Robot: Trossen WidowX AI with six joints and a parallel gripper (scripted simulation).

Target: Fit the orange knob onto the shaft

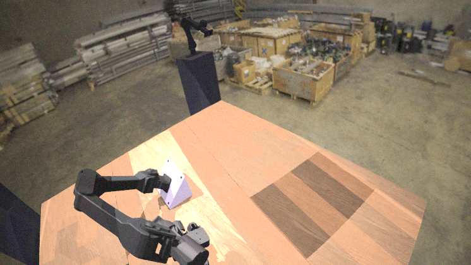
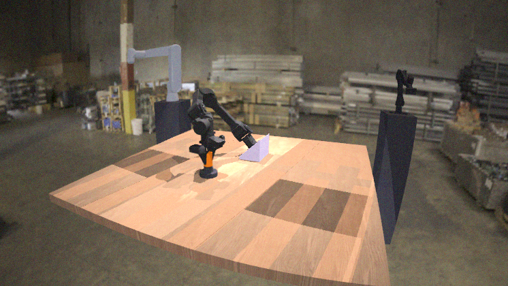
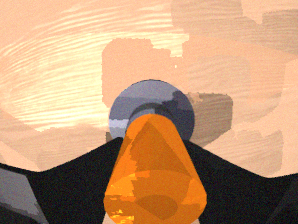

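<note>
Right now the shaft is 3 cm below my gripper tip. Round my gripper tip: orange knob (2 cm above).
</note>
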